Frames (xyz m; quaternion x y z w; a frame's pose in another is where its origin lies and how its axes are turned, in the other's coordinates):
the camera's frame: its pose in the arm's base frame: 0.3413 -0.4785 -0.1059 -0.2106 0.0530 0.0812 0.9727
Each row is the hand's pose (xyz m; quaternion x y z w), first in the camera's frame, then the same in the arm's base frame.
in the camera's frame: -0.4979 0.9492 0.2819 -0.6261 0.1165 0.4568 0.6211
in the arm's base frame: -0.2990 0.4244 -0.1630 -0.7251 0.1916 0.5034 0.4290
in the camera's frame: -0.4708 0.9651 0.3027 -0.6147 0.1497 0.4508 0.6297
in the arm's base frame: -0.2738 0.4510 -0.1542 -0.7188 0.2240 0.4907 0.4385
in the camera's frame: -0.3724 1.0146 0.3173 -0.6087 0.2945 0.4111 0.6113
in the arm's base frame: -0.1852 0.5149 -0.1744 -0.7230 0.3560 0.4198 0.4175
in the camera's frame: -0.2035 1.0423 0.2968 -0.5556 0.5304 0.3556 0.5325
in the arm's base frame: -0.0259 0.5541 -0.2273 -0.6768 0.5739 0.3069 0.3440
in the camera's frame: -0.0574 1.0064 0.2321 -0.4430 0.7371 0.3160 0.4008
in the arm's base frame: 0.1195 0.5147 -0.2915 -0.5584 0.7688 0.2082 0.2318
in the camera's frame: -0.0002 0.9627 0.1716 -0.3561 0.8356 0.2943 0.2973
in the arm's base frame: 0.1793 0.4579 -0.3366 -0.4613 0.8616 0.1533 0.1460
